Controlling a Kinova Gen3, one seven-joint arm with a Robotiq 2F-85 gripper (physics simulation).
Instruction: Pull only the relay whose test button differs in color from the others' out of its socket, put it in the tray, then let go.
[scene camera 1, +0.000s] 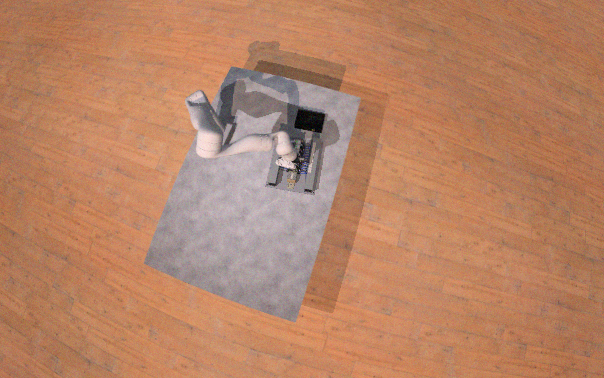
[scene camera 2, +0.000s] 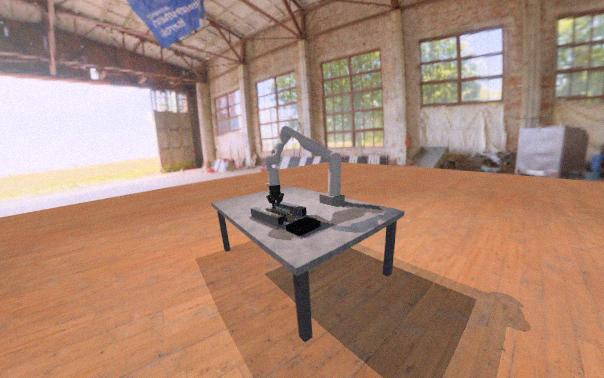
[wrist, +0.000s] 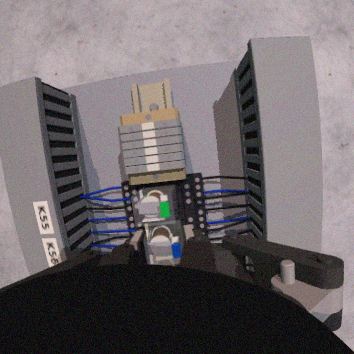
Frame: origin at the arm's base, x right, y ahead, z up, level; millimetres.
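Seen in the pictures: gripper, fingertip midpoint: (scene camera 1: 294, 162) (scene camera 2: 276, 209) (wrist: 164, 239); arm's base, link origin: (scene camera 2: 333, 194).
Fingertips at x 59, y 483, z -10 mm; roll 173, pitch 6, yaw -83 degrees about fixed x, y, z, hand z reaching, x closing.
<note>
Pixels of each thing's top centre, then the offset from my fingertips to it. "spot": a spot on its surface instead.
- relay with a blue test button, top centre: (wrist: 161, 252) dx +0, dy +0, dz +20 mm
- relay with a green test button, top centre: (wrist: 152, 210) dx +29, dy +6, dz +19 mm
- black tray, surface spot: (scene camera 2: 303, 226) (scene camera 1: 306, 124) spot: dx -271, dy -13, dz -47 mm
- K56, surface spot: (wrist: 51, 251) spot: dx -10, dy +90, dz +13 mm
In the wrist view a relay with a blue test button (wrist: 159, 250) sits in the socket row. My gripper (wrist: 164, 239) (scene camera 2: 275, 202) is shut on this relay, with one fingertip against each side. A relay with a green test button (wrist: 146, 208) sits beside it, towards the terminal blocks. Any relays further along the row are hidden by my gripper body in the wrist view. The black tray (scene camera 1: 309, 121) (scene camera 2: 303, 226) lies on the table at the end of the panel. In scene camera 1 the arm hides the fingertips.
Two grey slotted wire ducts (wrist: 287, 130) (wrist: 20, 145) stand along both sides of the row, with blue and black wires running to the sockets. Grey terminal blocks (wrist: 165, 147) sit on the rail beyond the green-button relay. Labels K55 (wrist: 42, 217) and K56 (wrist: 51, 251) mark the left duct.
</note>
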